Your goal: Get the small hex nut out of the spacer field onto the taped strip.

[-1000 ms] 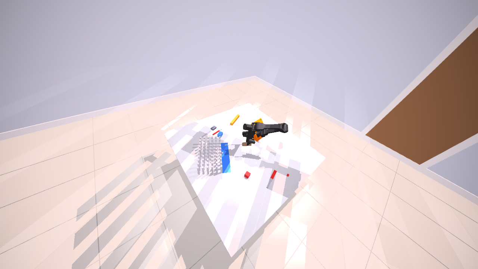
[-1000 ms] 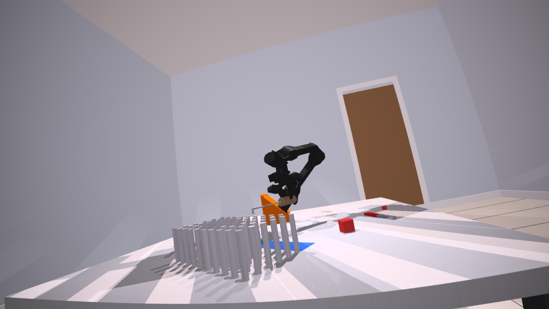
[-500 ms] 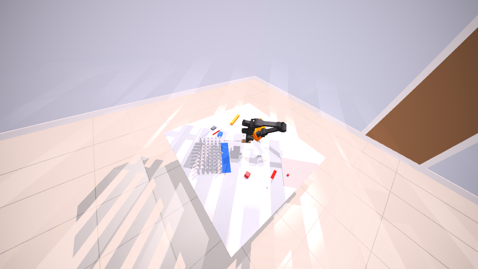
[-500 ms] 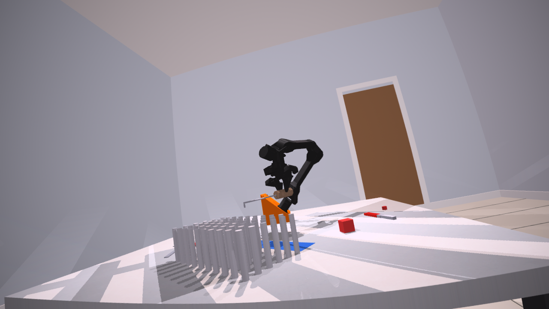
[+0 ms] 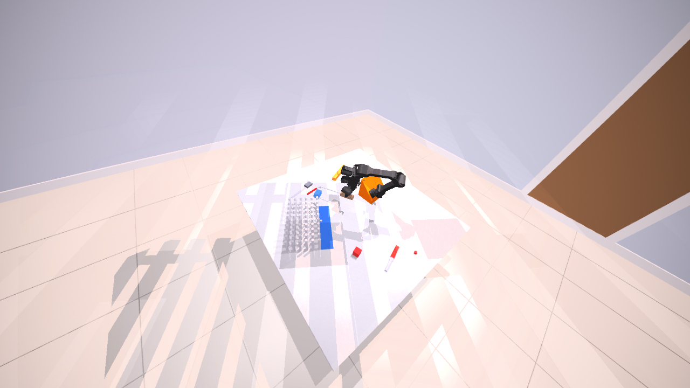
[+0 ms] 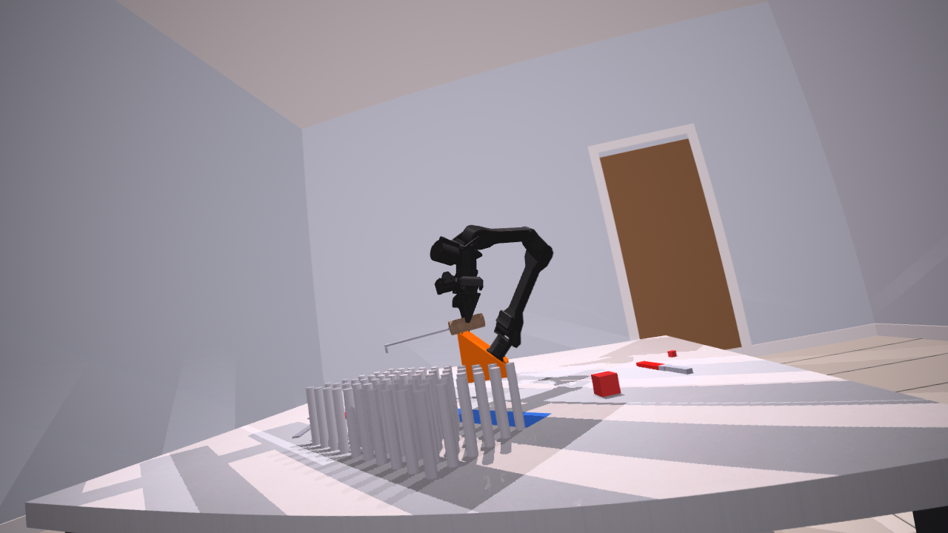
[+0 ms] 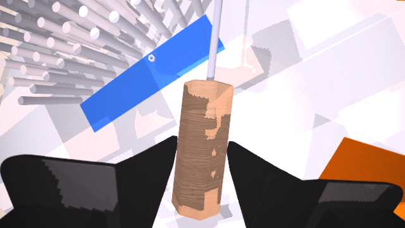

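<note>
Now: the thin red stick 10 mm behind my gripper tip, 340 mm to the right of it and 180 mm below it. Round my gripper tip: blue block (30 mm ahead, 270 mm to the right, 160 mm below); then blue taped strip (180 mm ahead, 10 mm to the right, 180 mm below); then yellow bar (300 mm behind, 360 mm to the right, 170 mm below).
</note>
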